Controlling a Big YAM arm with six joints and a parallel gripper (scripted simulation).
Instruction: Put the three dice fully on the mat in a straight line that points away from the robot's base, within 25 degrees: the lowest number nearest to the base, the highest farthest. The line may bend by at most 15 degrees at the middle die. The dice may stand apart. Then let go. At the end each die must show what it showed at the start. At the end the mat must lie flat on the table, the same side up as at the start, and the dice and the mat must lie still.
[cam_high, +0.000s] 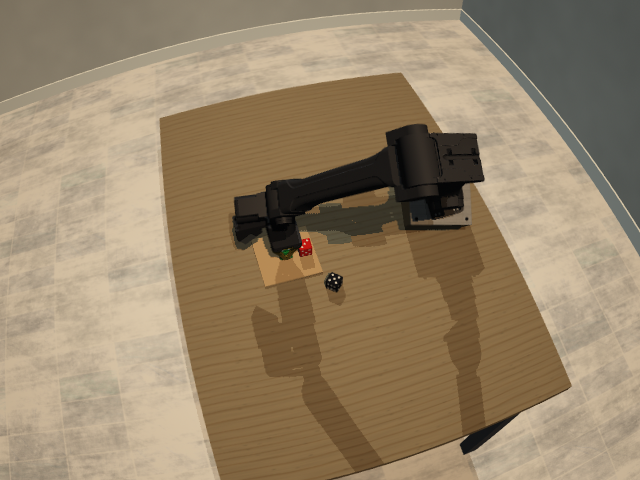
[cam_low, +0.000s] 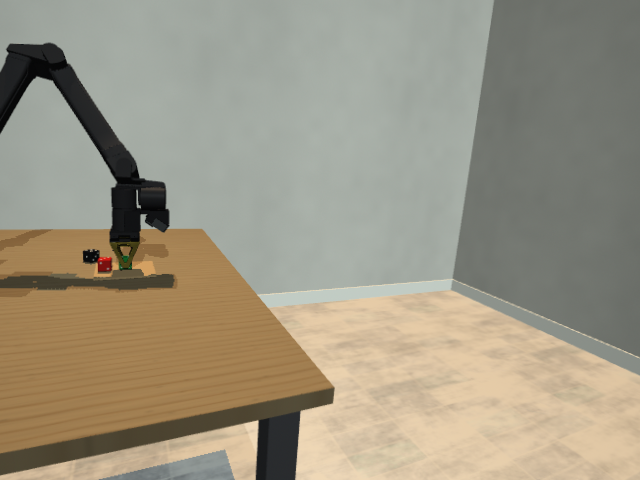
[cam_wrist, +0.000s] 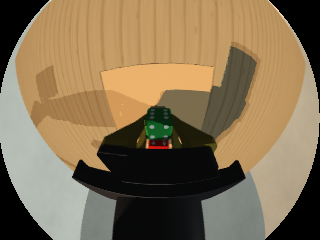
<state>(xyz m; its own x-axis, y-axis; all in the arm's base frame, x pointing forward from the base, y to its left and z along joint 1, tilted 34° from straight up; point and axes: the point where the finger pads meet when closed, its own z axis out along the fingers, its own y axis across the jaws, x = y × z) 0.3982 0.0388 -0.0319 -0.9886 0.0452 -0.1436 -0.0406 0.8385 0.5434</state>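
Right now the green die is right at my hand. The rest, counted from my hand: black die (90 mm behind, 110 mm to the left); then tan mat (20 mm below); then red die (50 mm behind).
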